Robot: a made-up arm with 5 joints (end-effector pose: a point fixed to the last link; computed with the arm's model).
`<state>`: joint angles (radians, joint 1 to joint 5).
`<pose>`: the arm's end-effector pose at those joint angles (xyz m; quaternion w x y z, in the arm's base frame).
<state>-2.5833 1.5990 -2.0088 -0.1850 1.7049</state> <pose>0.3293 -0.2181 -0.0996 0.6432 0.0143 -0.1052 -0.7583</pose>
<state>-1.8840 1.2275 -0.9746 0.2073 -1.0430</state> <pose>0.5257 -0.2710 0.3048 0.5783 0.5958 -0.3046 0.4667</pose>
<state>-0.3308 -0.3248 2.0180 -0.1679 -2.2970</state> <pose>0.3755 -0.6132 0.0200 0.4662 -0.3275 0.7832 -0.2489</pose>
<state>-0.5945 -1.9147 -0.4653 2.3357 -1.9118</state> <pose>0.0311 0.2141 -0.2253 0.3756 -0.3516 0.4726 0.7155</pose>
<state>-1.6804 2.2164 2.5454 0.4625 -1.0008</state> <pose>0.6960 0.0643 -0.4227 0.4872 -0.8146 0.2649 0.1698</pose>
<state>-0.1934 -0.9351 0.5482 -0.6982 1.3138</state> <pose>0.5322 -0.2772 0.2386 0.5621 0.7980 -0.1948 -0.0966</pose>
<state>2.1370 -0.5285 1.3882 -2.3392 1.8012</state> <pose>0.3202 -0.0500 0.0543 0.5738 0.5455 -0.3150 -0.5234</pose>
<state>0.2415 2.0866 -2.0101 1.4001 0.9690</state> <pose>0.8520 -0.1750 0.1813 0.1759 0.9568 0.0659 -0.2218</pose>
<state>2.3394 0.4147 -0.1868 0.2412 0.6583</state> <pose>0.6551 0.1539 0.0829 0.6840 -0.7189 0.0943 -0.0797</pose>
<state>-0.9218 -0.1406 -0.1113 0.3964 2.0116</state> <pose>0.5969 -0.2478 0.2790 0.0930 0.9582 -0.1979 0.1845</pose>
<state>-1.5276 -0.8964 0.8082 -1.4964 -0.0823</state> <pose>0.5465 -0.0167 0.0253 0.4168 0.8554 0.2920 0.0962</pose>
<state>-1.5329 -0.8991 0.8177 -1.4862 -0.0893</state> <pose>0.5484 -0.0200 0.0216 0.4152 0.8577 0.2893 0.0914</pose>
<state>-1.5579 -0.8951 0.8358 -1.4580 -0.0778</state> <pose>0.5508 -0.0221 0.0103 0.3957 0.8687 0.2873 0.0786</pose>
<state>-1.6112 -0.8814 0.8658 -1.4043 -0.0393</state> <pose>0.5531 -0.0204 -0.0121 0.3497 0.8901 0.2871 0.0543</pose>
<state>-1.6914 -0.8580 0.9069 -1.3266 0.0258</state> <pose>0.5537 -0.0108 -0.0447 0.2771 0.9160 0.2896 0.0187</pose>
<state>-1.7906 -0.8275 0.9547 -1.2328 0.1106</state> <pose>0.5507 0.0105 -0.0824 0.1851 0.9369 0.2954 -0.0247</pose>
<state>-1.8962 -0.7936 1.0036 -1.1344 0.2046</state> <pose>0.5437 0.0427 -0.1176 0.0868 0.9461 0.3039 -0.0706</pose>
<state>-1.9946 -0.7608 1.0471 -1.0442 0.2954</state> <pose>0.5342 0.0800 -0.1439 0.0032 -0.9429 -0.3134 0.1127</pose>
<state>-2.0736 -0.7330 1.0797 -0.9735 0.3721</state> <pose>0.5250 0.1139 -0.1591 0.0737 -0.9326 -0.3219 0.1455</pose>
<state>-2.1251 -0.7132 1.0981 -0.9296 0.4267</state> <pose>0.5185 0.1375 -0.1651 0.1191 -0.9225 -0.3277 0.1657</pose>
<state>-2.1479 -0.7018 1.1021 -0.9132 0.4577</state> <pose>0.5158 0.1484 -0.1649 0.1405 -0.9172 -0.3304 0.1730</pose>
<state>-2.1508 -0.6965 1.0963 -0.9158 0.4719</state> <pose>0.5160 0.1502 -0.1615 0.1458 -0.9164 -0.3309 0.1714</pose>
